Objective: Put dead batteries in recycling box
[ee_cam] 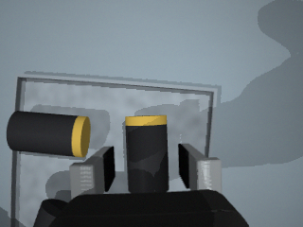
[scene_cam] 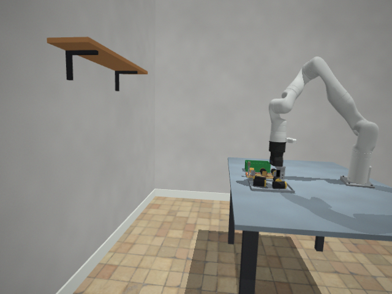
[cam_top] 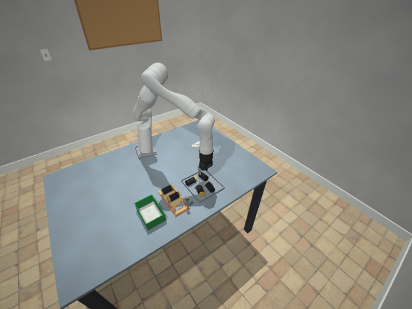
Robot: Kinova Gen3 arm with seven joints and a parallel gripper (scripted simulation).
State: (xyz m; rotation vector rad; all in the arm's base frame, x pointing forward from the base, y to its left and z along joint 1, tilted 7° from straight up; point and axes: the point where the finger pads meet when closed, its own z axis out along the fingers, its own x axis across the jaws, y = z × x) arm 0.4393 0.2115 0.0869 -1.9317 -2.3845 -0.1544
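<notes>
My hand is 40 mm short of the grey tray, 30 mm to the left of it and 70 mm above it. The rest, counted from my hand: green recycling box 90 mm ahead, 370 mm to the right, 60 mm below.
</notes>
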